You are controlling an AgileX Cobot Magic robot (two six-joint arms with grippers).
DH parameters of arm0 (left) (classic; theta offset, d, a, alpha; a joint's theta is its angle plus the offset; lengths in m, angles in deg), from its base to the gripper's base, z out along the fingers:
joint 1: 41.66 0.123 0 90
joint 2: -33.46 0 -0.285 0
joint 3: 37.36 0 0.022 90
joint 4: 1.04 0.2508 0 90
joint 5: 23.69 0 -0.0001 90
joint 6: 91.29 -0.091 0 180
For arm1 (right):
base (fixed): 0 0 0 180
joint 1: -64.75 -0.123 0 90
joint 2: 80.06 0 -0.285 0
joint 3: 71.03 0 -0.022 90
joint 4: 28.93 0.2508 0 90
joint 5: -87.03 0 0.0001 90
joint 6: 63.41 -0.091 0 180
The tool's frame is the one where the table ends.
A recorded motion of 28 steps. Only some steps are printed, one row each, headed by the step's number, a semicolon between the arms.
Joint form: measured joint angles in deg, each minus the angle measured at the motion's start. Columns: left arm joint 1, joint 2, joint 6, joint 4, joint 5, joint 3; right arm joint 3, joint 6, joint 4, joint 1, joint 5, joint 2.
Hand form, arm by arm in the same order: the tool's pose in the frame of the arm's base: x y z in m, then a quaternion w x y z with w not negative. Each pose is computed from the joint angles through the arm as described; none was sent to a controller.
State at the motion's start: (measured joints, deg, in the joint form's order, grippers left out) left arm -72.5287 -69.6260 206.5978 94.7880 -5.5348 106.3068; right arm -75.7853 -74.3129 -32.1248 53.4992 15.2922 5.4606
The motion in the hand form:
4: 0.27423 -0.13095 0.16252 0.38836 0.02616 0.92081 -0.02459; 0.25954 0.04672 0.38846 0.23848 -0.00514 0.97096 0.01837
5: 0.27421 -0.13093 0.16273 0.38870 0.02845 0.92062 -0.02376; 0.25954 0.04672 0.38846 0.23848 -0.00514 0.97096 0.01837
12: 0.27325 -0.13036 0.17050 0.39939 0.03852 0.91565 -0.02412; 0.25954 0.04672 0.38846 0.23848 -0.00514 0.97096 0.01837
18: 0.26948 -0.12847 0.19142 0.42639 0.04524 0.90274 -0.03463; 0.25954 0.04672 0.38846 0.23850 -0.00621 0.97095 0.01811
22: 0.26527 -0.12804 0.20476 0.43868 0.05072 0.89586 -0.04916; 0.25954 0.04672 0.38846 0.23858 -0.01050 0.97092 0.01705
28: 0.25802 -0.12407 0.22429 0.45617 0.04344 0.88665 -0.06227; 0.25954 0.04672 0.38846 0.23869 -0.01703 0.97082 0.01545
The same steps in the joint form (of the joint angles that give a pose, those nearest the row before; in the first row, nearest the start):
4: 0.00 0.35 -1.28 0.00 0.00 0.00; 0.00 0.00 0.00 0.00 0.00 0.00
5: 0.00 0.39 -1.57 0.00 0.00 0.00; 0.00 0.00 0.00 0.00 0.00 0.00
12: 0.00 1.87 -3.12 0.00 0.00 0.00; 0.00 0.00 0.00 0.00 0.00 0.00
18: 0.00 5.92 -5.15 -0.45 -0.22 0.00; 0.00 0.13 0.00 0.00 0.00 0.00
22: 0.00 8.71 -7.44 -2.05 -1.44 0.00; 0.00 0.63 0.00 0.00 0.00 0.00
28: 0.00 12.97 -12.56 -7.43 -1.68 0.00; 0.00 1.40 0.00 0.00 0.00 0.00

